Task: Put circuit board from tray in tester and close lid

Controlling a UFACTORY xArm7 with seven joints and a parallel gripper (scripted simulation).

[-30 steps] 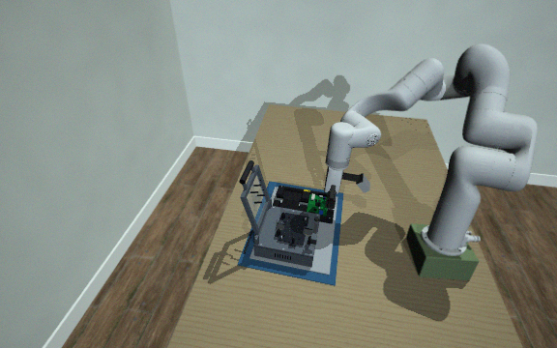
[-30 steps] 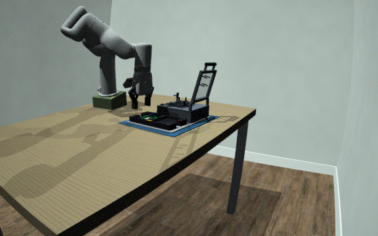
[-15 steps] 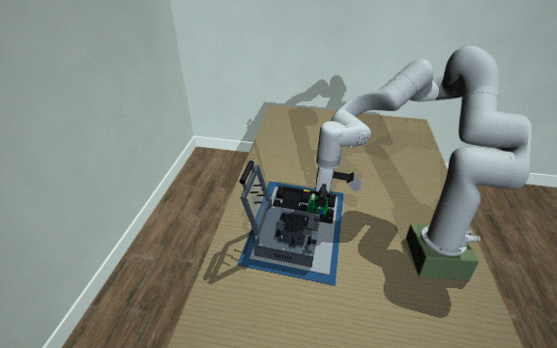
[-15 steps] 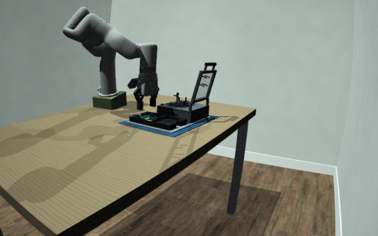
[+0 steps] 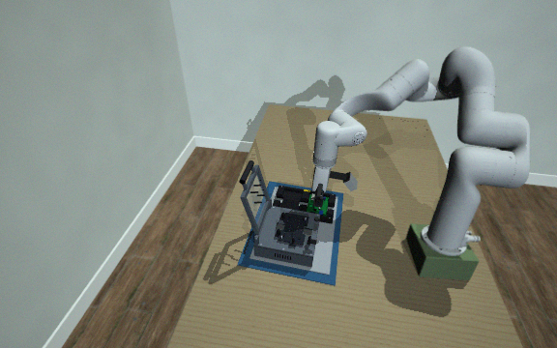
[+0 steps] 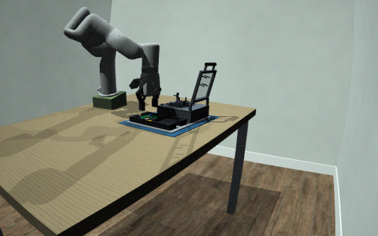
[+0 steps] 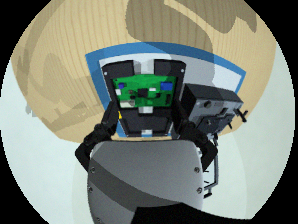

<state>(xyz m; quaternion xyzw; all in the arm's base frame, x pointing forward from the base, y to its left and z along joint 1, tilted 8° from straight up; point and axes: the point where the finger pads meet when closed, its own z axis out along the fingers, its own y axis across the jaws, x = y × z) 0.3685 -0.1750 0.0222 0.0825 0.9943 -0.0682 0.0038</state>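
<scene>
Now: hand 50 mm above the green circuit board. From my hand the other things lie so: lid (210 mm ahead, 140 mm to the left, 110 mm above); then tester plate (90 mm ahead, 160 mm to the left).
</scene>
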